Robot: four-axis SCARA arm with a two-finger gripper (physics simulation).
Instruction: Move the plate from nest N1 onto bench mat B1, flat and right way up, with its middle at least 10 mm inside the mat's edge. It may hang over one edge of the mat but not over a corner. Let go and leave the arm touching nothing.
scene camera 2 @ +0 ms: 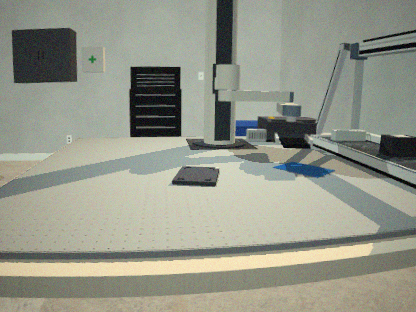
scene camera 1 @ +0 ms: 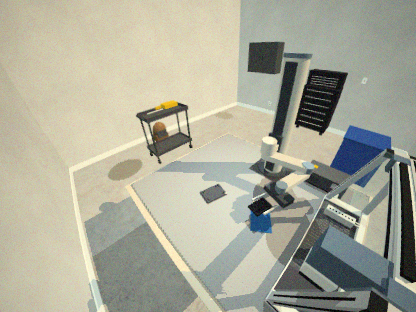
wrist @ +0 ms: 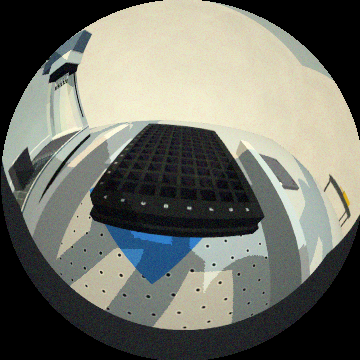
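Seen in the pictures: gripper, fingertip midpoint: (scene camera 2: 294, 141) (scene camera 1: 257, 206) (wrist: 182, 137); arm's base, origin of the base link: (scene camera 2: 219, 146) (scene camera 1: 271, 169).
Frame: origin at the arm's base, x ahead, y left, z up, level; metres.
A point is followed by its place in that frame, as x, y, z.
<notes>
The black plate (scene camera 1: 259, 206) @(0.495, 0.168, 0.105) (scene camera 2: 294, 142) @(0.514, 0.158, 0.106) (wrist: 172, 172) @(0.454, 0.180, 0.107) is level, with its well openings facing up. My gripper (scene camera 1: 261, 205) @(0.505, 0.163, 0.107) (wrist: 182, 137) @(0.505, 0.163, 0.107) is shut on the plate's sides and holds it in the air. The blue bench mat B1 (scene camera 1: 261, 224) @(0.535, 0.227, 0.015) (scene camera 2: 306, 170) @(0.532, 0.201, 0.015) (wrist: 152, 261) @(0.429, 0.200, 0.015) lies flat on the table below. In the wrist view a corner of the mat shows under the plate's near edge, turned at an angle to it; the plate hides other parts of the mat. The dark nest N1 (scene camera 1: 213, 193) @(0.575, -0.160, 0.024) (scene camera 2: 196, 176) @(0.601, -0.173, 0.025) (wrist: 281, 171) @(0.553, -0.174, 0.025) holds no plate.
The arm's column (scene camera 1: 293, 100) @(0.055, 0.052, 0.632) (scene camera 2: 226, 45) @(0.077, 0.010, 0.464) stands behind the mat. A framed machine (scene camera 1: 295, 255) @(0.592, 0.461, 0.062) (scene camera 2: 365, 152) @(0.477, 0.467, 0.061) stands on the right side. A dark grey box (scene camera 1: 324, 175) @(-0.058, 0.384, 0.128) (scene camera 2: 270, 127) is behind the arm. A wheeled cart (scene camera 1: 170, 144) stands off the table.
</notes>
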